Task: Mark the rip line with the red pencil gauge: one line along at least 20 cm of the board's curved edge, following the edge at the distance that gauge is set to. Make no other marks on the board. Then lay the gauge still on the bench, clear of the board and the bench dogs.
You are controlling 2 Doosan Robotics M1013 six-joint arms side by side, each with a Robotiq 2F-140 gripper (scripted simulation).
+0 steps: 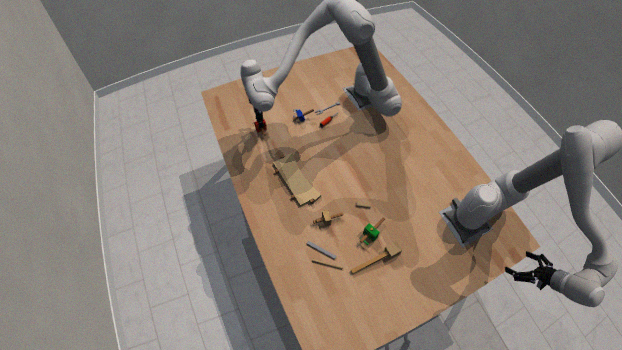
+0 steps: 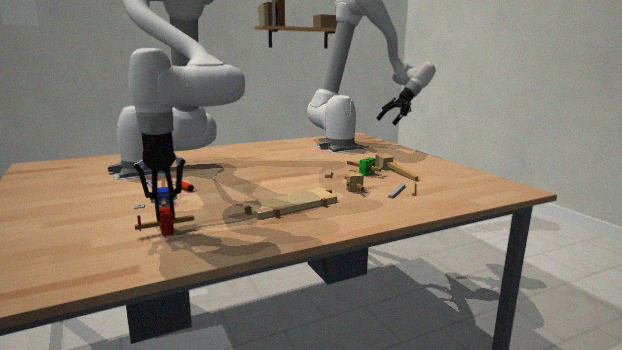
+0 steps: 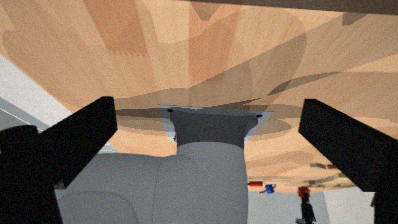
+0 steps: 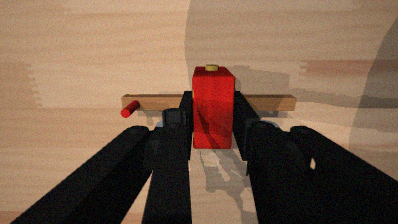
Labels:
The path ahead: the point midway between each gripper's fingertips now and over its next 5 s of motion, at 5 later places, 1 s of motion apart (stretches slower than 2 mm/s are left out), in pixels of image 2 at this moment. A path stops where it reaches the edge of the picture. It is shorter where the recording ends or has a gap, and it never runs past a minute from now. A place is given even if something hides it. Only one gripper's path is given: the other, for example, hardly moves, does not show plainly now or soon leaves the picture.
The right gripper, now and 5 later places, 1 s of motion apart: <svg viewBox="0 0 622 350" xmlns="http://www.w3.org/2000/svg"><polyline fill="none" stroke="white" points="165,218 163,192 170,189 221,180 252,175 254,180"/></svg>

